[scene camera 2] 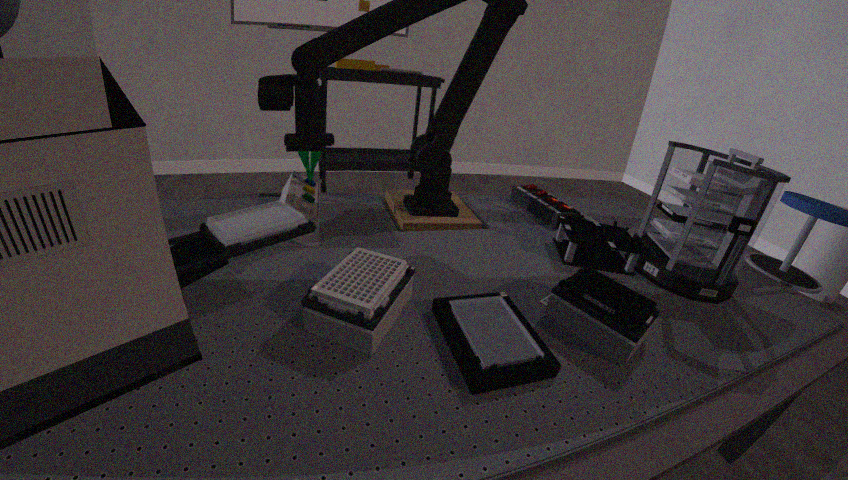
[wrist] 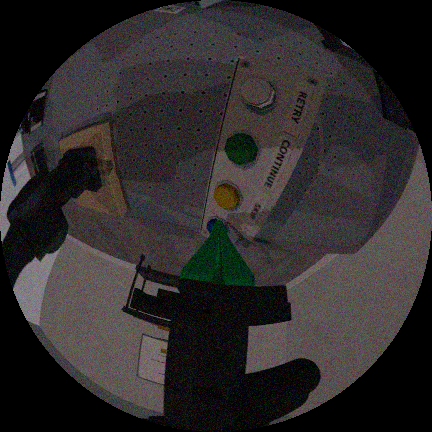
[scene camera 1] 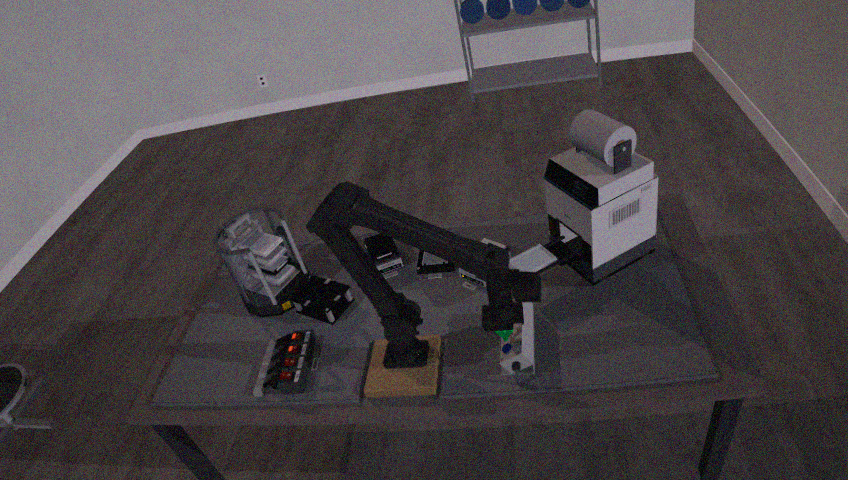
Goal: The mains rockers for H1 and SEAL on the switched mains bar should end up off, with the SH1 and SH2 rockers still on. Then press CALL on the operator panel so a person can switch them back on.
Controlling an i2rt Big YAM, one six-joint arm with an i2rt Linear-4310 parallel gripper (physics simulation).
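Places are measured from the arm's base along level axes (x back, y down, z right), in millimetres.
Pixels of known places: gripper, fingertip midpoint: (scene camera 2: 310, 180) (wrist: 217, 223) (scene camera 1: 506, 339); arm's base at its link origin: (scene camera 2: 430, 208) (wrist: 81, 166) (scene camera 1: 407, 356).
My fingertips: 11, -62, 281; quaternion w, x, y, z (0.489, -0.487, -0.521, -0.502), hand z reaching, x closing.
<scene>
Ahead of a thing's pixels: the offset from my fingertips to its top centre, as dx, dy, dz. "spot": to the spot under its first point.
The switched mains bar {spot: +38, +59, -570} (scene camera 1: 306, 371) (scene camera 2: 535, 206) has several rockers in a row. In scene camera 1, two rockers at the far end glow bright orange, and two at the near end look dimmer red; their labels cannot be read. The operator panel {-54, -8, +24} (scene camera 1: 528, 324) (wrist: 267, 122) carries a white RETRY button {-129, +1, +3} (wrist: 257, 93), a green CONTINUE button {-79, +1, +2} (wrist: 241, 149), a yellow SKIP button {-29, +1, +2} (wrist: 227, 196) and a blue button {+21, +1, +2} (scene camera 1: 506, 348) (wrist: 211, 226). My gripper (scene camera 1: 504, 338) (scene camera 2: 310, 177) (wrist: 217, 223) is shut and empty, pointing down. Its green tips overlap the blue button in the wrist view; contact cannot be told.
The arm's wooden base plate (scene camera 1: 401, 386) (scene camera 2: 440, 224) lies between bar and panel. A white instrument {-417, -380, +289} (scene camera 1: 624, 220) stands beyond the panel, its extended tray holding a plate {-273, -36, +70} (scene camera 1: 533, 259) (scene camera 2: 255, 223). A clear-walled carousel {-333, -217, -793} (scene camera 1: 255, 261) (scene camera 2: 702, 237) stands behind the bar.
</scene>
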